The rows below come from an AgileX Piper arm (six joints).
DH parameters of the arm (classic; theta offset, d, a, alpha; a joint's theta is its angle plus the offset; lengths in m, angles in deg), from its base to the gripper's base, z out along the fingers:
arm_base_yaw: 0 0.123 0 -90
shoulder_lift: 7.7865 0 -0.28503 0
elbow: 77.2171 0 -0.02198 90
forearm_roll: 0 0.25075 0 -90
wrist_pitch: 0 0 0 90
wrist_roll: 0 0.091 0 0
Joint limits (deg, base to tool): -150..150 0..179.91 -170..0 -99.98..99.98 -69.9..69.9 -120..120
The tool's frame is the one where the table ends.
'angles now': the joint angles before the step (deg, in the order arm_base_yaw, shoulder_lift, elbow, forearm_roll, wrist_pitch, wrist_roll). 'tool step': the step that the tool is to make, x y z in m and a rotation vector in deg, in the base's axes. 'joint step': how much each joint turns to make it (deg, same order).
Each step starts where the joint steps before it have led.
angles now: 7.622 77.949 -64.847 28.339 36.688 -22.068
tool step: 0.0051 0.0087 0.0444 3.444 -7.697 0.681
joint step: 1.234 -0.075 -7.563 2.209 -0.598 0.160
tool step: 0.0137 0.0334 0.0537 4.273 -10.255 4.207
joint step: 5.528 4.127 -12.691 2.023 -2.747 0.004
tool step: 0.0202 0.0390 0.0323 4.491 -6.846 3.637
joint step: 5.546 7.099 -12.269 1.165 -3.507 0.838
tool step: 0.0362 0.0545 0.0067 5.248 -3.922 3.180
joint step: 5.831 12.009 -14.443 0.618 -4.565 2.174
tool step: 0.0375 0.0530 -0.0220 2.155 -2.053 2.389
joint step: 4.108 13.176 -13.529 0.022 -3.117 0.458
